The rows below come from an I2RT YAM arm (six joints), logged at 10 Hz.
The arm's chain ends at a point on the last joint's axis. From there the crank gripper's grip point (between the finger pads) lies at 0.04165 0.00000 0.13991 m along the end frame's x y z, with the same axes.
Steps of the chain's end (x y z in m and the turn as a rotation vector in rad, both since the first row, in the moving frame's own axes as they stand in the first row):
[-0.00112 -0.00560 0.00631 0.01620 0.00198 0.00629]
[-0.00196 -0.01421 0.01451 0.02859 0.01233 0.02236]
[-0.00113 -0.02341 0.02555 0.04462 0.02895 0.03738]
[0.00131 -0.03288 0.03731 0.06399 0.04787 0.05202]
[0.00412 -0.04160 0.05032 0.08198 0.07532 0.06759]
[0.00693 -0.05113 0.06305 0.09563 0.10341 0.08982]
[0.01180 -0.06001 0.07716 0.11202 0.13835 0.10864]
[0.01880 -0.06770 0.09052 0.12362 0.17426 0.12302]
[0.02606 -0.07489 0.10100 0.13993 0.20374 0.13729]
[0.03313 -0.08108 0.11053 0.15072 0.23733 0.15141]
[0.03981 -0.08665 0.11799 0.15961 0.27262 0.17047]
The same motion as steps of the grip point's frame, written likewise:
[-0.00084 -0.00760 0.00621 0.01620 0.00198 0.00629]
[-0.00020 -0.01725 0.01394 0.02859 0.01233 0.02236]
[0.00299 -0.02799 0.02418 0.04462 0.02895 0.03738]
[0.00813 -0.03942 0.03494 0.06399 0.04787 0.05202]
[0.01480 -0.04975 0.04644 0.08198 0.07532 0.06759]
[0.02154 -0.05987 0.05756 0.09563 0.10341 0.08982]
[0.03122 -0.06971 0.06948 0.11202 0.13835 0.10864]
[0.04305 -0.07781 0.08047 0.12362 0.17426 0.12302]
[0.05427 -0.08603 0.08878 0.13993 0.20374 0.13729]
[0.06572 -0.09238 0.09580 0.15072 0.23733 0.15141]
[0.07689 -0.09744 0.10053 0.15961 0.27262 0.17047]

